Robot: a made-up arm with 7 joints.
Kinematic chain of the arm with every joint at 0, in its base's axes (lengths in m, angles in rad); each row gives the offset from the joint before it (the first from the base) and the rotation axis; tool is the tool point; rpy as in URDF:
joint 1: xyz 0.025 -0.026 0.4 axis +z
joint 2: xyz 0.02 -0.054 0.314 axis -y
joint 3: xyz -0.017 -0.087 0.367 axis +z
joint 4: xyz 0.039 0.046 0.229 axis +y
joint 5: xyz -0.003 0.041 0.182 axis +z
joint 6: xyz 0.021 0 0.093 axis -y
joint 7: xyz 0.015 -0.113 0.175 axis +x
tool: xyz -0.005 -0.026 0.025 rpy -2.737 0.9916 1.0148
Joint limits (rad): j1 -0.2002..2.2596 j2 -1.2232..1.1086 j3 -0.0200..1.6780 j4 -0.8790..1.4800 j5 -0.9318..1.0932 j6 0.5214..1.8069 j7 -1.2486..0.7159
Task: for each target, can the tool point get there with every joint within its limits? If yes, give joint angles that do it. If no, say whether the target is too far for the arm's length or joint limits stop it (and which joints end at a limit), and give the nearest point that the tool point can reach.
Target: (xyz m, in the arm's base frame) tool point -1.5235 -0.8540 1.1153
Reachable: no: too far | nearest point -0.8653 -0.5021 1.0447 | short by 0.750 m
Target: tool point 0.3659 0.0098 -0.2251
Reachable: no: joint limits stop it (at a limit: joint 2, joint 4, joint 5, joint 6) | nearest point 0.7179 0.0468 0.4526 | short by 0.765 m
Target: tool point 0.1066 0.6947 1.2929
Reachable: yes | joints 1.6361 -0.7673 1.5237 0.2593 0.4080 1.5607 0.4010
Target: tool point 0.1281 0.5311 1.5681
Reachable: yes | joints 1.6730 -0.4810 1.1471 0.2045 0.3134 1.0169 -0.1786
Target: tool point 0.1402 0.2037 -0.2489
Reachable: no: joint limits stop it (at a limit: joint 2, joint 4, joint 5, joint 6) | nearest point 0.3356 0.5934 0.4548 | short by 0.828 m
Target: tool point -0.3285 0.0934 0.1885
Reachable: no: joint limits stop it (at a limit: joint 1, joint 2, joint 4, joint 5, joint 6) | nearest point -0.4666 0.4252 0.5140 | short by 0.485 m
